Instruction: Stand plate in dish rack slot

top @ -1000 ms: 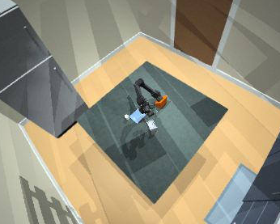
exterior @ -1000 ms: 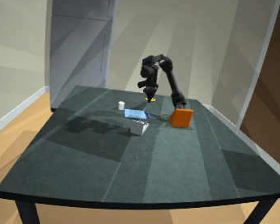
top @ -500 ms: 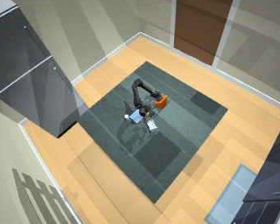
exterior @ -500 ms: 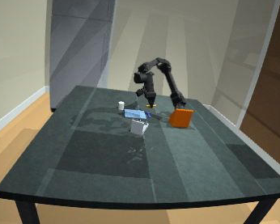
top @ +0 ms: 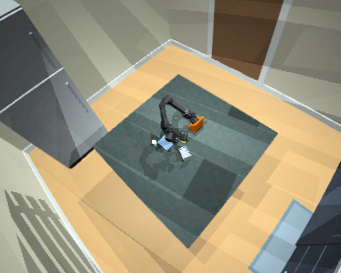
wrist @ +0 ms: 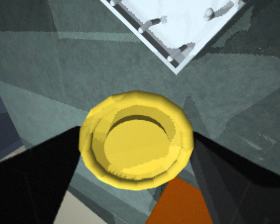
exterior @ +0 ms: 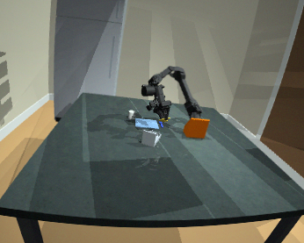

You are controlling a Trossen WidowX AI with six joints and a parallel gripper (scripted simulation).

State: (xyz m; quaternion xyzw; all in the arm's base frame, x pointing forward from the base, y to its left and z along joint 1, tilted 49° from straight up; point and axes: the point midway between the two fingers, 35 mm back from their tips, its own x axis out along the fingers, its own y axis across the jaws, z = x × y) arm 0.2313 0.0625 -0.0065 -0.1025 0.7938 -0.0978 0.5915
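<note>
The dish rack is 7 cm ahead of my gripper tip, 5 cm to the left of it and 8 cm below it. Also, from my gripper tip: yellow plate (1 cm above); white cup (18 cm ahead, 24 cm to the right, 8 cm below); light blue mat (8 cm ahead, 16 cm to the right, 10 cm below).
</note>
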